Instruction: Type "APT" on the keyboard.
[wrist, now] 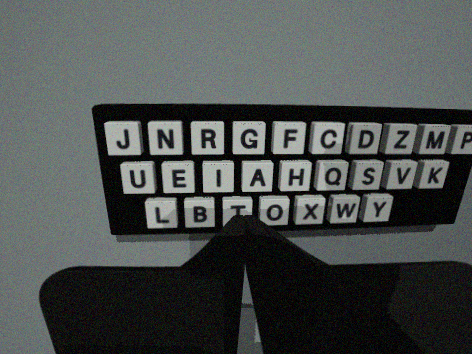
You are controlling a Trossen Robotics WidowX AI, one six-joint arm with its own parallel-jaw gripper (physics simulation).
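Places are measured from the arm's base along level axes (x ahead, y left, z up), in centimetres.
Pixels of known places: gripper, fingertip midpoint: [243, 225].
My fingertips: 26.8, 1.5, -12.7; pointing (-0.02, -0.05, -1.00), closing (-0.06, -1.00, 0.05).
For each thing: its top centre in the pictures, then the offset to it from my fingertips, as dx, dy, dz. Level surfaces: height alone.
- black keyboard, top centre: [305, 177] +1.3, -3.3, -1.9
- P key, top centre: [467, 140] +2.7, -11.9, -1.9
- T key, top centre: [237, 213] -0.4, +0.1, -1.9
- B key, top centre: [199, 214] -0.3, +2.0, -1.9
- O key, top centre: [274, 212] -0.5, -1.8, -1.9
- grey surface, surface height: dz -3.5
The black keyboard [280, 114] with white lettered keys lies across the middle of the wrist view. The A key [257, 176] shows in the middle row between I and H. The P key [463, 140] is at the right end of the top row, cut by the view's edge. The T key [237, 206] is in the bottom row between B and O. My gripper [243, 225] is shut and empty. Its dark tips overlap the lower part of the T key in the view; whether they touch it cannot be told.
The other keys stand close around the T key, with the B key [200, 213] to its left and the O key [274, 212] to its right. A grey surface [225, 55] lies beyond the keyboard. A shadow runs along the keyboard's near edge.
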